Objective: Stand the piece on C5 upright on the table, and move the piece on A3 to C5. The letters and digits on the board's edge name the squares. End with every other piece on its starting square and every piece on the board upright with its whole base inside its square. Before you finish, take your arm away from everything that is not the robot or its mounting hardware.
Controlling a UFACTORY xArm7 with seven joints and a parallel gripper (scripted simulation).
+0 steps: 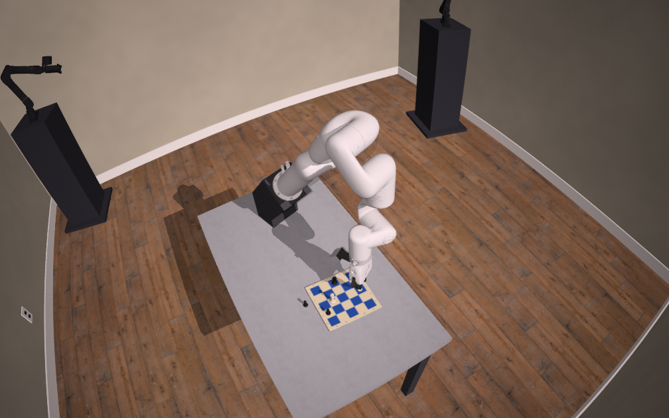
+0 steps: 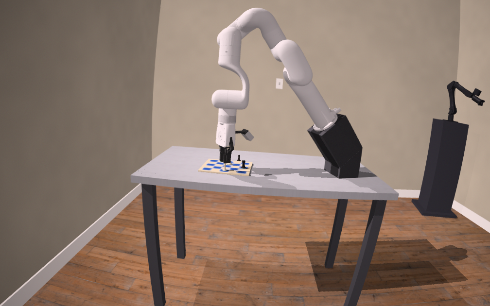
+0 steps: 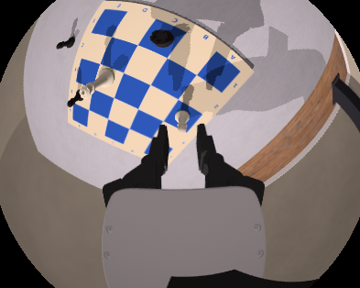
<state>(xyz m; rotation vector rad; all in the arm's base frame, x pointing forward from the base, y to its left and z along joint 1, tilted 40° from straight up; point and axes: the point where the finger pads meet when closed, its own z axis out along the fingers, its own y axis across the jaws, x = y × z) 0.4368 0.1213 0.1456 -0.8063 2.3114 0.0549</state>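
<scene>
Now: hand 4 cm above the white pawn. The rest, counted from my hand: tall white piece: 11 cm to the right, 3 cm below, 2 cm ahead; then chessboard: 7 cm to the right, 6 cm below, 1 cm ahead.
</scene>
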